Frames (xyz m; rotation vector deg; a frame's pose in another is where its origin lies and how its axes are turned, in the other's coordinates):
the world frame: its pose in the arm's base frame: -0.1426 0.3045 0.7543 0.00 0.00 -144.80
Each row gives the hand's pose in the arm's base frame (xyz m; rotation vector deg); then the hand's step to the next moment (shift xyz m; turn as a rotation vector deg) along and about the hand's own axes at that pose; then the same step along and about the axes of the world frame.
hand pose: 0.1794 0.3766 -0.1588 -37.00 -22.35 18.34
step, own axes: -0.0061 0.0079 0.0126 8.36 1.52 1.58
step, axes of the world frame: 0.0043 -0.0153 0.0027 -8.31 -0.68 2.28
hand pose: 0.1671 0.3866 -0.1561 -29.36 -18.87 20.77
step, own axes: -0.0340 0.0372 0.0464 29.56 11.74 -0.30
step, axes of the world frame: 0.0268 -0.0621 0.0113 -31.52 -4.23 -0.14
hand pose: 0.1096 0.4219 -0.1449 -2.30 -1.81 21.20
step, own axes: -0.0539 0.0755 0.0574 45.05 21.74 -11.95
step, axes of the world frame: 0.0347 -0.0890 0.0527 -49.11 -9.61 -11.85
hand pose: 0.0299 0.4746 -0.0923 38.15 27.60 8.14
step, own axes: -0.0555 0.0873 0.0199 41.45 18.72 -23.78
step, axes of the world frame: 0.0065 -0.0556 0.0893 -43.77 -17.37 -20.41
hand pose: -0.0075 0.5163 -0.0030 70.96 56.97 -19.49
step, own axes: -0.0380 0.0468 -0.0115 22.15 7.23 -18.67
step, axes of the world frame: -0.0142 -0.0090 0.0590 -22.18 -15.52 -12.60
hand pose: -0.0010 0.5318 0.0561 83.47 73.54 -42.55
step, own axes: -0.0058 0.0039 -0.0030 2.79 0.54 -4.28
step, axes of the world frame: -0.0022 0.0001 0.0073 -3.27 -3.80 -1.12
